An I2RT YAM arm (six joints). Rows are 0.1 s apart.
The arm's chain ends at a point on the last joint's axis. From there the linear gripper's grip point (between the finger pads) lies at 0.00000 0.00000 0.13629 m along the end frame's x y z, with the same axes.
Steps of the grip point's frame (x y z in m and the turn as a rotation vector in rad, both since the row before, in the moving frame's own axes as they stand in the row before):
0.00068 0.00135 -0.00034 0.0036 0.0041 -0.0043
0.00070 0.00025 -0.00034 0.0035 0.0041 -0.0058
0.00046 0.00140 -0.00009 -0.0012 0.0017 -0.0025
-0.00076 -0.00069 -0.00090 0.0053 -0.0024 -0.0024
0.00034 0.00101 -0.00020 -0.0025 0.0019 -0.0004
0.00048 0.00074 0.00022 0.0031 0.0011 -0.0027
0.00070 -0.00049 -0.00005 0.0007 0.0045 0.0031
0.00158 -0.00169 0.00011 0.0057 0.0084 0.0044
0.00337 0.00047 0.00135 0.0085 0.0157 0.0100
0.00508 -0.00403 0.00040 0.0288 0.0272 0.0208
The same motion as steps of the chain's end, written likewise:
0.00012 0.00184 -0.00034 0.0036 0.0041 -0.0043
0.00014 0.00073 -0.00034 0.0035 0.0041 -0.0058
0.00023 0.00124 -0.00009 -0.0012 0.0017 -0.0025
-0.00043 0.00003 -0.00090 0.0053 -0.0024 -0.0024
0.00008 0.00067 -0.00020 -0.0025 0.0019 -0.0004
0.00033 0.00116 0.00022 0.0031 0.0011 -0.0027
0.00009 -0.00040 -0.00005 0.0007 0.0045 0.0031
0.00043 -0.00092 0.00012 0.0057 0.0084 0.0044
0.00122 0.00162 0.00137 0.0085 0.0157 0.0100
0.00133 -0.00014 0.00051 0.0288 0.0272 0.0208

